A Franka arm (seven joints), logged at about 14 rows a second.
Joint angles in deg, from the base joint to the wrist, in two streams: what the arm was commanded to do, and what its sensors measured. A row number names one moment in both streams.
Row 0, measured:
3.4 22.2 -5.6 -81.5 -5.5 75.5 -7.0
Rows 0 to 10, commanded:
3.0 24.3 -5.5 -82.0 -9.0 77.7 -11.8
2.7 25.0 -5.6 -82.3 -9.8 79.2 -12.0
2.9 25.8 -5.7 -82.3 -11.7 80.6 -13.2
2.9 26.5 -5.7 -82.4 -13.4 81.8 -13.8
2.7 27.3 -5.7 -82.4 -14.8 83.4 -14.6
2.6 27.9 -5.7 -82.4 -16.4 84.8 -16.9
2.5 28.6 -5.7 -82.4 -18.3 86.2 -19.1
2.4 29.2 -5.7 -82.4 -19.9 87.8 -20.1
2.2 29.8 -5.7 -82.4 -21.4 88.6 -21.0
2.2 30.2 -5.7 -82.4 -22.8 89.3 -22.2
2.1 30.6 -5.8 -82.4 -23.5 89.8 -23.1
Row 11, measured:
2.5 30.3 -6.0 -82.0 -21.3 88.5 -20.6
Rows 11 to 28, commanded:
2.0 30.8 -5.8 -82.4 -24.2 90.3 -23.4
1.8 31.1 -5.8 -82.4 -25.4 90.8 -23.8
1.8 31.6 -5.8 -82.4 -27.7 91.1 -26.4
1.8 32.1 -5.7 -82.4 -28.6 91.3 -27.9
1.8 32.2 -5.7 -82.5 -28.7 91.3 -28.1
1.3 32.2 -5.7 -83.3 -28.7 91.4 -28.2
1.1 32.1 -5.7 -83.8 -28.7 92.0 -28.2
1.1 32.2 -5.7 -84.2 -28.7 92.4 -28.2
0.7 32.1 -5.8 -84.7 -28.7 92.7 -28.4
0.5 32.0 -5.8 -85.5 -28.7 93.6 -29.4
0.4 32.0 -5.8 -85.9 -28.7 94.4 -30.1
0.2 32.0 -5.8 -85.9 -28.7 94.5 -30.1
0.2 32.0 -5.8 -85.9 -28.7 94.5 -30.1
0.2 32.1 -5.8 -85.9 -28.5 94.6 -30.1
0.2 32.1 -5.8 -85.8 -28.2 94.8 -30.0
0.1 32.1 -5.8 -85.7 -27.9 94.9 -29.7
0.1 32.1 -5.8 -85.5 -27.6 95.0 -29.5
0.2 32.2 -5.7 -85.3 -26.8 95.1 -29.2
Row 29, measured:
0.9 32.6 -6.1 -84.3 -27.4 92.9 -29.2
